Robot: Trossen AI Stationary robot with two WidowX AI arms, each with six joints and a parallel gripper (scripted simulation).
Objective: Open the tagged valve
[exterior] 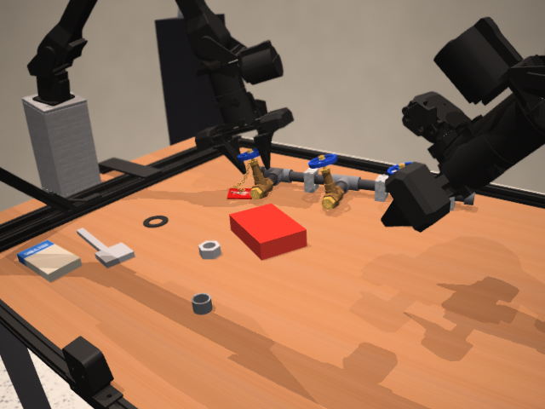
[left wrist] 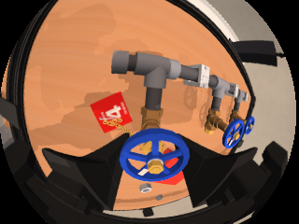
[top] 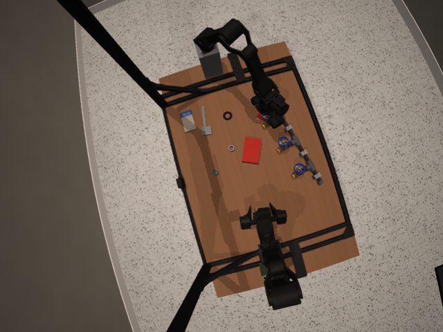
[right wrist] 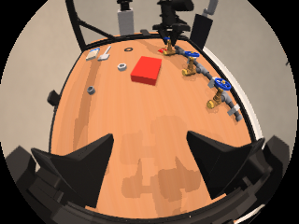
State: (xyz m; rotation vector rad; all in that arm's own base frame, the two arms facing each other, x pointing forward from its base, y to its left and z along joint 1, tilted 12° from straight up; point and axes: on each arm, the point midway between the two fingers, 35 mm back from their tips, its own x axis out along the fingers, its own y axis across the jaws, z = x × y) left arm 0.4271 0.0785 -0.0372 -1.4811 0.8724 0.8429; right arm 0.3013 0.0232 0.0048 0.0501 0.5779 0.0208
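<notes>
My left gripper is now 1 cm past the red tag, 4 cm to the right of it and 9 cm above it. The rest, counted from my left hand: box 38 cm behind, 12 cm to the left, 8 cm below; red block 11 cm behind, 12 cm to the right, 8 cm below; grey t-shaped piece 30 cm behind, 8 cm to the left, 9 cm below.
</notes>
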